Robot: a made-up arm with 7 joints. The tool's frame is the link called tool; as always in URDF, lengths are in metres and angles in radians. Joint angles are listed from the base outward. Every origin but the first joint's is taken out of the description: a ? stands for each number. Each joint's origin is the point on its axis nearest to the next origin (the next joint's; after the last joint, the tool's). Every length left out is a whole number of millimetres.
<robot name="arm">
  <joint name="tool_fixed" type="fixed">
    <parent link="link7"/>
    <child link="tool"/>
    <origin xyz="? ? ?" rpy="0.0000 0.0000 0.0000"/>
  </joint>
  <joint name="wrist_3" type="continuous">
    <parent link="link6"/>
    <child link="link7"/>
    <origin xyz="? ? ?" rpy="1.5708 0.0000 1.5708"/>
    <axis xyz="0 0 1"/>
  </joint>
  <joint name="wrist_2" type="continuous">
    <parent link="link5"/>
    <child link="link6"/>
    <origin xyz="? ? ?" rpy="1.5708 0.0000 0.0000"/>
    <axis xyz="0 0 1"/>
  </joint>
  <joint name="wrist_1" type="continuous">
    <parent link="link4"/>
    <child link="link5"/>
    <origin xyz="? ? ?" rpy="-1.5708 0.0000 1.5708"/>
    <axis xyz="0 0 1"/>
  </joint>
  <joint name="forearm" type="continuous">
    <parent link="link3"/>
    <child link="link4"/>
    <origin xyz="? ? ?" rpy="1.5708 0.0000 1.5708"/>
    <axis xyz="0 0 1"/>
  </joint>
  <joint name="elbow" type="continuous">
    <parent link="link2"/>
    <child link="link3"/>
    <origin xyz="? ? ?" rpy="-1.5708 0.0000 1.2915"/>
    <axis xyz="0 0 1"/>
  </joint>
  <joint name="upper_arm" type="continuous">
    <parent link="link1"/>
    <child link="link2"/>
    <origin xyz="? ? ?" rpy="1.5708 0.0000 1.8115"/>
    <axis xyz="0 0 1"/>
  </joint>
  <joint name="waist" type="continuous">
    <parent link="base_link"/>
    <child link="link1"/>
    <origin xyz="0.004 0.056 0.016" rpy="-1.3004 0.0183 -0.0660"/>
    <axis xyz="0 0 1"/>
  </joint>
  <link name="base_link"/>
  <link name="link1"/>
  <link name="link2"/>
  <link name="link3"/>
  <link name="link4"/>
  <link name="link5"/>
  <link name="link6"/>
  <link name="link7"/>
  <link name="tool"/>
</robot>
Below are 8 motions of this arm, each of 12 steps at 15 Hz.
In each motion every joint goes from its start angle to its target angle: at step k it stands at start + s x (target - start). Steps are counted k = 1, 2, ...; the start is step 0. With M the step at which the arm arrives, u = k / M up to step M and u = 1 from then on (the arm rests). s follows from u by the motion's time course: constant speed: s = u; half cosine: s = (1 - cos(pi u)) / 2; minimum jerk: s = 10 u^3 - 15 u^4 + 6 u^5.
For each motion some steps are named. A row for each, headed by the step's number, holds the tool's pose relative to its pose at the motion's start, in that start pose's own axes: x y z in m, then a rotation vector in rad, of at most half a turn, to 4 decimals.
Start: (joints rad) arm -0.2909 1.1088 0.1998 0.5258 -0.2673 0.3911 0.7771
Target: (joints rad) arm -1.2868 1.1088 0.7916 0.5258 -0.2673 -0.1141 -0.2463
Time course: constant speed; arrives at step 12
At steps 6, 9, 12:
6: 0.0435 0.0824 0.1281 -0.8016 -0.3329 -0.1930
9: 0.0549 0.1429 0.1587 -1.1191 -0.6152 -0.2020
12: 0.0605 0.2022 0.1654 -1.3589 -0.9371 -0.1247

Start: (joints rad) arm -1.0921 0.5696 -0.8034 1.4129 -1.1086 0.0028 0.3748
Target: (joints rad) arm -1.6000 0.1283 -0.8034 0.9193 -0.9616 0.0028 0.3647
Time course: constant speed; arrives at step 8
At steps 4, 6, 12:
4: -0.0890 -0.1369 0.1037 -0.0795 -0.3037 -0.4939
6: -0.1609 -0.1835 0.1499 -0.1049 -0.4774 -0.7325
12: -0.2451 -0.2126 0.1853 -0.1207 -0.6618 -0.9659

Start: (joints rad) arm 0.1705 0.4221 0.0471 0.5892 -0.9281 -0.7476 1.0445
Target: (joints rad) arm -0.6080 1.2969 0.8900 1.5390 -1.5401 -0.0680 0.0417
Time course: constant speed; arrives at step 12
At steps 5, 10, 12:
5: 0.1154 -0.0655 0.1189 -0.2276 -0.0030 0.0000
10: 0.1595 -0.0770 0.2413 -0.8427 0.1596 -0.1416
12: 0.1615 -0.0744 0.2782 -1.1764 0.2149 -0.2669

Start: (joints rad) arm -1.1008 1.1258 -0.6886 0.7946 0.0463 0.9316 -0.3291
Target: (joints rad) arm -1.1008 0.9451 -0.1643 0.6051 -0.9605 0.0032 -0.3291
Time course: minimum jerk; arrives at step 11
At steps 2, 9, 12:
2: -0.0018 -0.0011 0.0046 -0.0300 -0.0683 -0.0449
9: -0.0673 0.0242 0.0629 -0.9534 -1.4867 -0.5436
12: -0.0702 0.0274 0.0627 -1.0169 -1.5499 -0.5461

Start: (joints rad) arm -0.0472 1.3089 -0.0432 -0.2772 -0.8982 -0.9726 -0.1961
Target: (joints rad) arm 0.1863 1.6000 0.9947 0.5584 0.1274 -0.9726 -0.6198
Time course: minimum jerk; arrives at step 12
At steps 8, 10, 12:
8: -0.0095 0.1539 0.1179 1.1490 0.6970 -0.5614
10: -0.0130 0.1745 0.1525 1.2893 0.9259 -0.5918
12: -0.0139 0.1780 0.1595 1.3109 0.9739 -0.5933

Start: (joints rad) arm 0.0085 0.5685 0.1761 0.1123 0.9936 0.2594 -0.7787
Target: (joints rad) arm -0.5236 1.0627 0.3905 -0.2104 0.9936 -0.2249 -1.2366
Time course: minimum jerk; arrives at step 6
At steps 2, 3, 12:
2: -0.0274 0.0607 0.0064 0.1165 -0.0673 0.1236
3: -0.0833 0.1301 0.0153 0.2989 -0.1036 0.2956
12: -0.2101 0.1964 0.0263 0.6160 0.0166 0.5852

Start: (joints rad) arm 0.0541 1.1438 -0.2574 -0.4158 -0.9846 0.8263 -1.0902
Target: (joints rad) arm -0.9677 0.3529 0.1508 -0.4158 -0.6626 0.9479 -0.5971
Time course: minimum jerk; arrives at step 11
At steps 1, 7, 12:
1: -0.0001 0.0001 0.0019 0.0088 -0.0035 0.0046
7: -0.0161 -0.0736 0.1936 0.8180 -0.6051 0.3700
12: -0.0193 -0.1258 0.2370 0.9863 -0.8741 0.3863

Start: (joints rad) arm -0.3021 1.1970 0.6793 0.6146 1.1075 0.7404 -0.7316
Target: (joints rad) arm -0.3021 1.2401 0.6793 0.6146 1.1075 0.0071 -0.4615
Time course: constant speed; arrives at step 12
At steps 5, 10, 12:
5: -0.0031 0.0051 0.0108 0.1913 -0.2357 0.1295
10: -0.0087 0.0079 0.0206 0.3606 -0.4900 0.2531
12: -0.0115 0.0084 0.0241 0.4220 -0.5968 0.2995

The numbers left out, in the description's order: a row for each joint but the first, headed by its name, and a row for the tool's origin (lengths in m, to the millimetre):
tool: 0.000 0.000 0.000
wrist_3: 0.000 0.038 0.000
wrist_2: 0.000 0.000 0.000
wrist_1: -0.176 -0.014 0.000
forearm: 0.003 -0.018 0.000
elbow: 0.198 -0.049 0.000
upper_arm: -0.005 0.021 0.000

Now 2 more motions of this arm.
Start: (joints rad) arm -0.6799 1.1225 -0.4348 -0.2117 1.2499 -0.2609 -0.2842
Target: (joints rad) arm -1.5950 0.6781 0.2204 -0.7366 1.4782 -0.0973 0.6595
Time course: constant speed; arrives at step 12
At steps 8, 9, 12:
8: -0.0996 0.1932 -0.0970 0.5431 0.7442 1.5564
9: -0.1221 0.2069 -0.0980 0.6454 0.8323 1.7352
12: -0.1887 0.2297 -0.0880 1.0044 1.1021 2.2283

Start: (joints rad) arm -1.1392 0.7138 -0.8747 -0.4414 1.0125 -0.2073 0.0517
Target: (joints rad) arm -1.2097 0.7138 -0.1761 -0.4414 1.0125 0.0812 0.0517
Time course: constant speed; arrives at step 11
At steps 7, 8, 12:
7: -0.0276 0.0689 -0.0796 0.2748 0.4974 0.2183
8: -0.0346 0.0799 -0.0882 0.3104 0.5679 0.2549
12: -0.0596 0.1132 -0.1087 0.4112 0.7781 0.3729

